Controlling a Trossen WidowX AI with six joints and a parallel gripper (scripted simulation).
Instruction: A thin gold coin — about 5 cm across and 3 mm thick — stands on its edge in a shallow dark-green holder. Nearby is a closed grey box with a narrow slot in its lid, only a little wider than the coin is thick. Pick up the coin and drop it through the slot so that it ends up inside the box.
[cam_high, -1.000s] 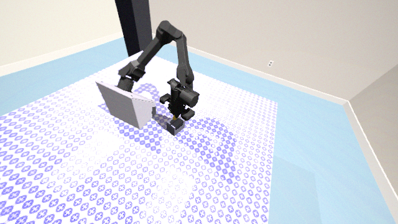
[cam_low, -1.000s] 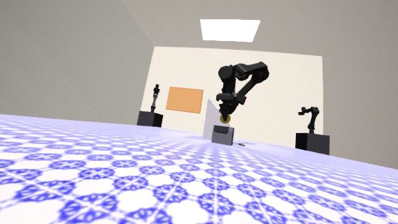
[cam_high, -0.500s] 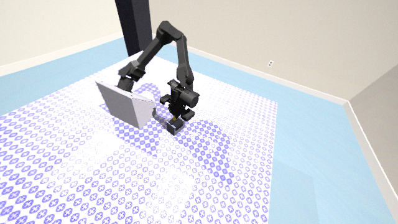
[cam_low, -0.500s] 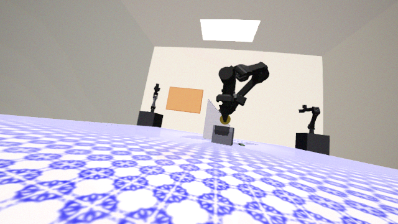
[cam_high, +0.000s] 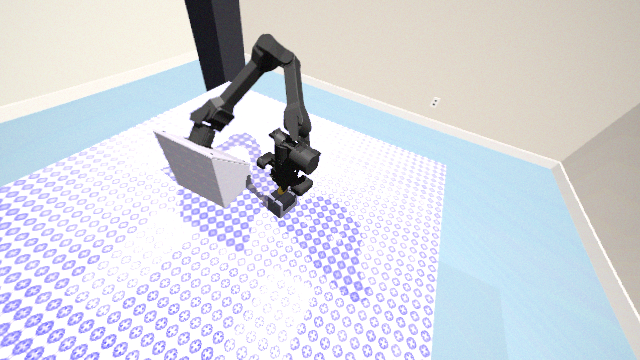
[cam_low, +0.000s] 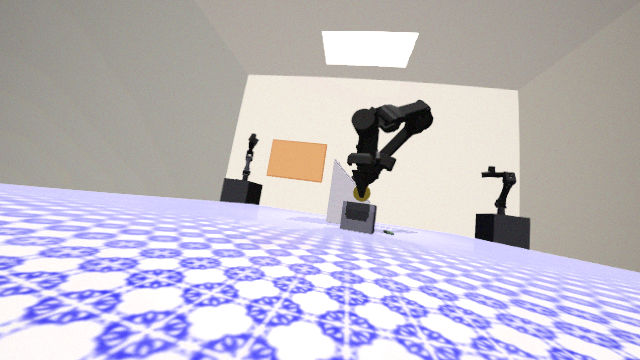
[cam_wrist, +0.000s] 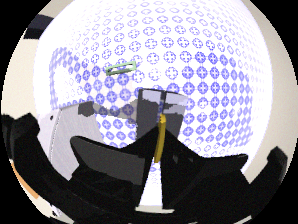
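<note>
The gold coin is 1 cm above my gripper tip.
</note>
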